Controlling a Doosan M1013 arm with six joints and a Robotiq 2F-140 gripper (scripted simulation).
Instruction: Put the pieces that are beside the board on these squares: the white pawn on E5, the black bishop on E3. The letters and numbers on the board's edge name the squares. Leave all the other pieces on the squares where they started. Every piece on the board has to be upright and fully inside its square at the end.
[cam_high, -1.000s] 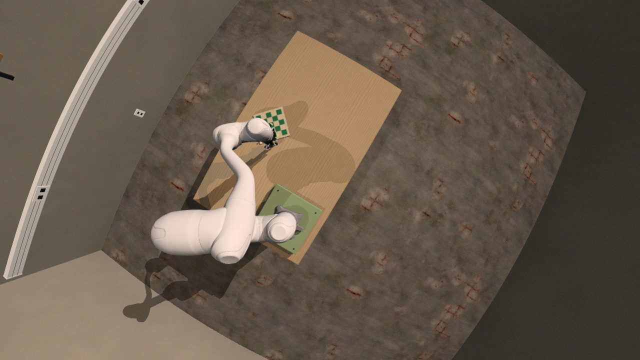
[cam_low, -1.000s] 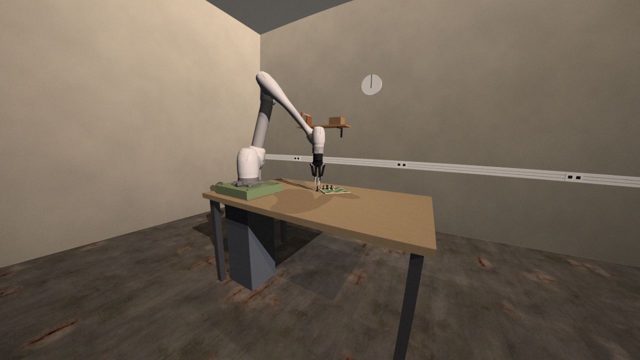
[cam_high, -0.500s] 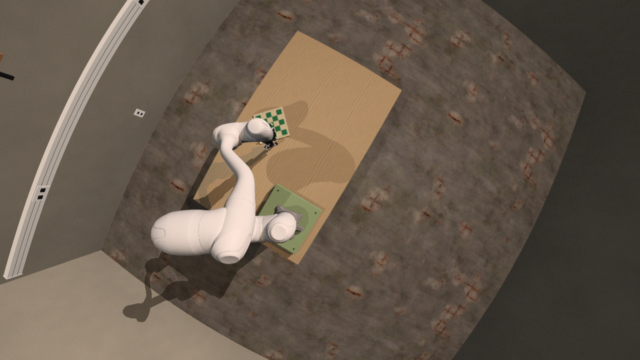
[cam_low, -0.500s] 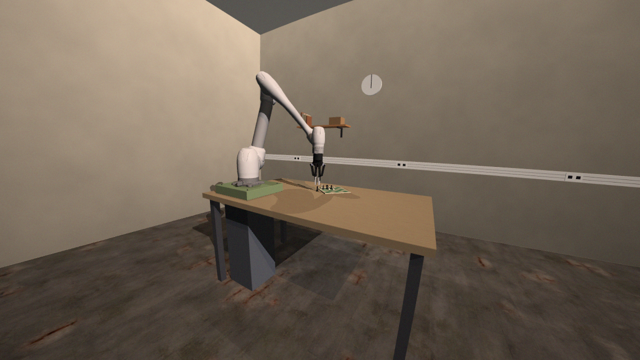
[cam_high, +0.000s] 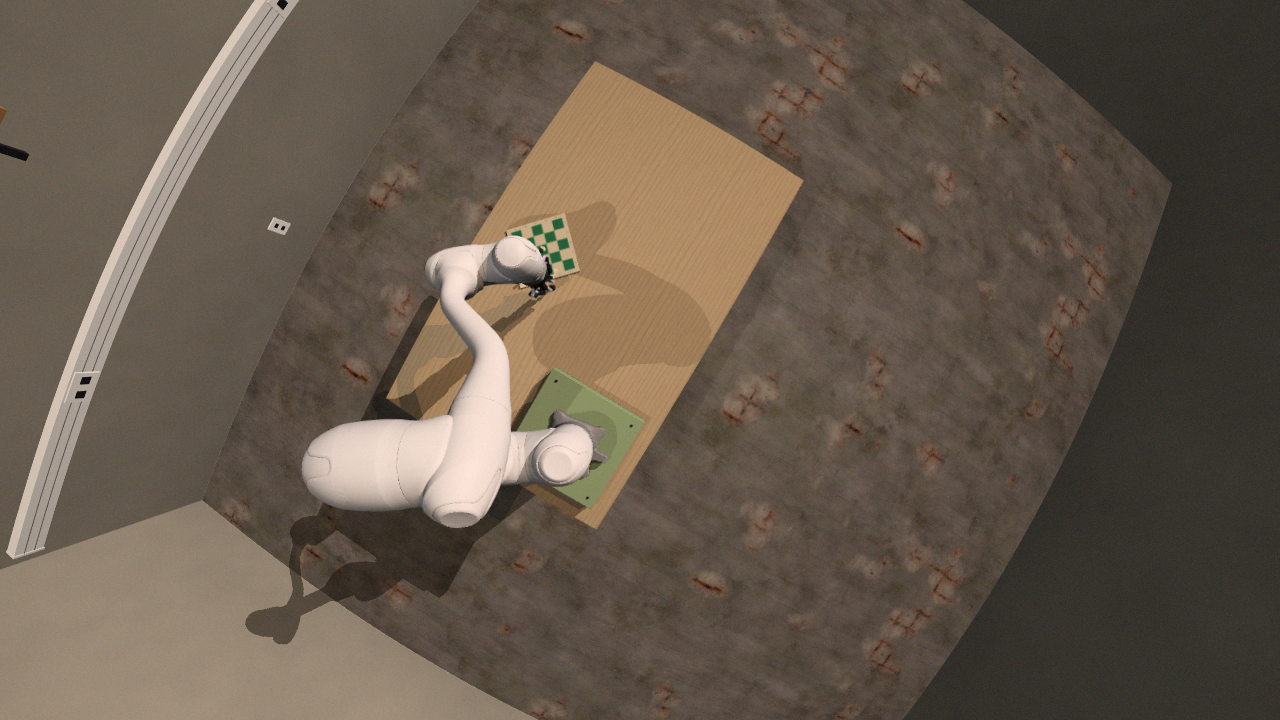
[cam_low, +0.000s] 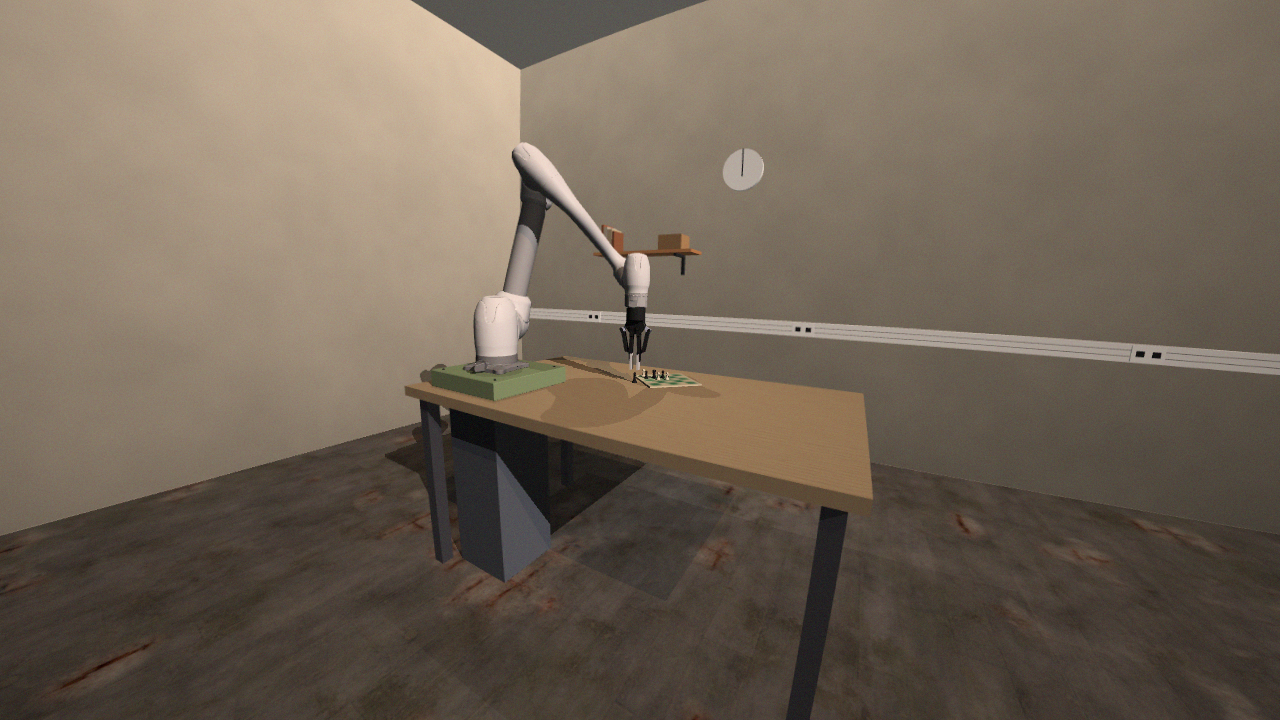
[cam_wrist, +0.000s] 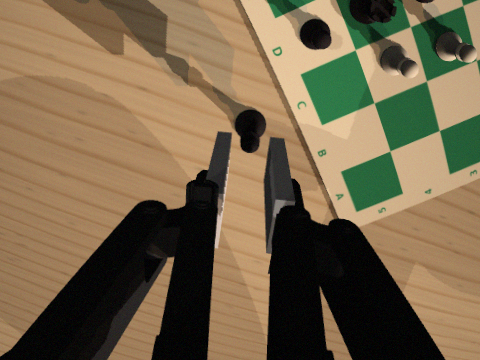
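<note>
Right now my hand is 11 cm short of the chessboard, 8 cm to the right of it and 8 cm above it.
</note>
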